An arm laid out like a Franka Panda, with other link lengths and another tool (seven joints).
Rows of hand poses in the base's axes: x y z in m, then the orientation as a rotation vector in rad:
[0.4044, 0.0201, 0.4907, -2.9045, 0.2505, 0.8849]
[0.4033, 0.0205, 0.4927, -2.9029, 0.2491, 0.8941]
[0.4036, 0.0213, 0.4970, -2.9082, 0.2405, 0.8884]
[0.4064, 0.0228, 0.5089, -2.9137, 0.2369, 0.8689]
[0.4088, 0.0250, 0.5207, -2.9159, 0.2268, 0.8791]
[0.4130, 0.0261, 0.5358, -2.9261, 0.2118, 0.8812]
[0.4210, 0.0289, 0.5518, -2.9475, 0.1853, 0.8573]
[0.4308, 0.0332, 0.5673, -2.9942, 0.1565, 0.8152]
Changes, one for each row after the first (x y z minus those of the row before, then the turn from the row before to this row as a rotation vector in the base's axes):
[-0.0011, 0.0004, 0.0020, -0.0002, 0.0061, 0.0014]
[0.0003, 0.0008, 0.0043, -0.0013, -0.0046, 0.0062]
[0.0028, 0.0015, 0.0119, 0.0001, -0.0134, 0.0018]
[0.0024, 0.0022, 0.0118, -0.0016, 0.0060, 0.0079]
[0.0042, 0.0011, 0.0151, -0.0060, -0.0004, 0.0125]
[0.0080, 0.0028, 0.0160, -0.0078, -0.0187, 0.0202]
[0.0098, 0.0043, 0.0155, -0.0274, -0.0331, 0.0274]

